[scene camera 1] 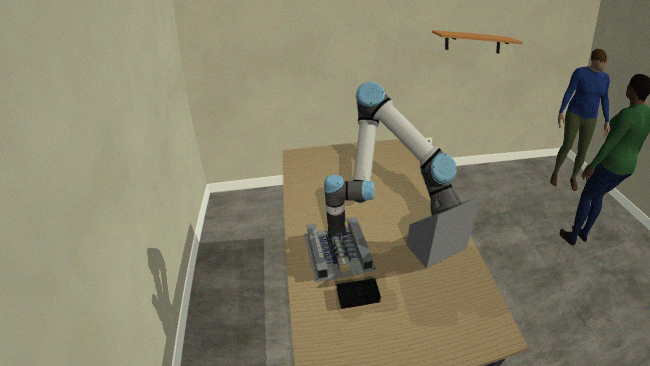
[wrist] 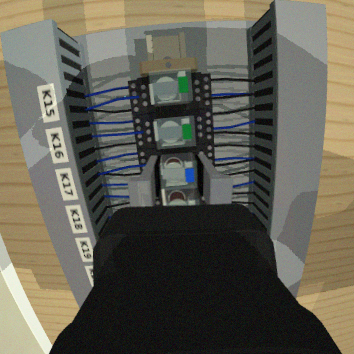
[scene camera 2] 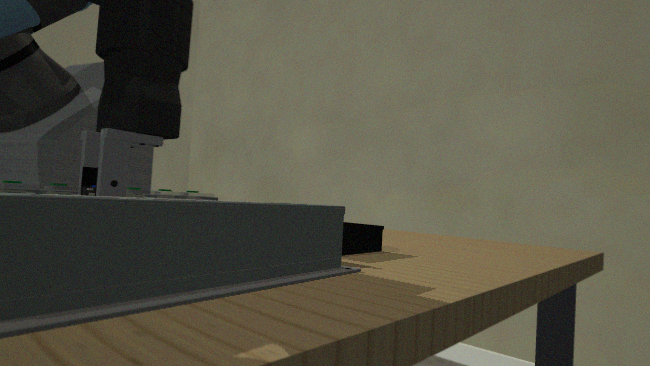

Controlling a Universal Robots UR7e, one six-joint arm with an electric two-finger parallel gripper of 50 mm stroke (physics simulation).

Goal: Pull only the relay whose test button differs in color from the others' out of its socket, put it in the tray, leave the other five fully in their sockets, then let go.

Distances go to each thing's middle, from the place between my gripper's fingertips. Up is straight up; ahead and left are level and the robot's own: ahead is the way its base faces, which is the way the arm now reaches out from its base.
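Labels:
I see where the grey panel [wrist: 111, 56] is: 3 cm to the left of my hand, and 5 cm below it.

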